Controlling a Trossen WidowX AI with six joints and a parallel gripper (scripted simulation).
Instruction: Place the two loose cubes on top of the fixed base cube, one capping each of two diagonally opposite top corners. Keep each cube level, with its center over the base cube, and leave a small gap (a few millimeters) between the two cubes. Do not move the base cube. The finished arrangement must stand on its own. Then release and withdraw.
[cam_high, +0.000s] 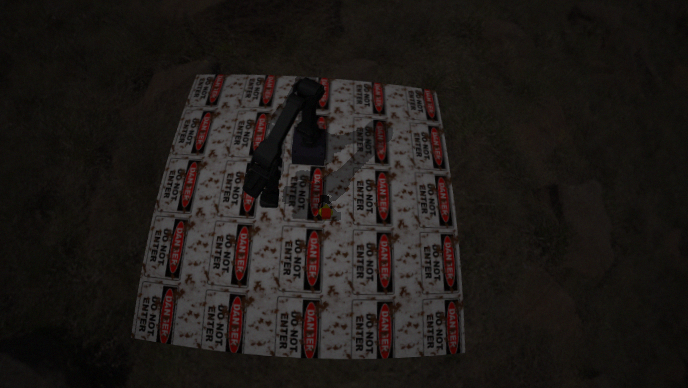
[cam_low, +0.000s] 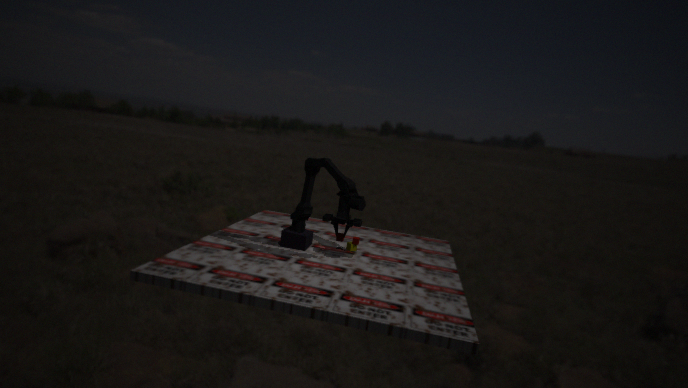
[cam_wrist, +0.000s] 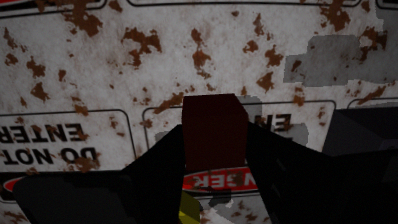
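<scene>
The yellow base cube is 3 cm ahead of my gripper tip, 20 cm to the left of it and 10 cm below it.
</scene>
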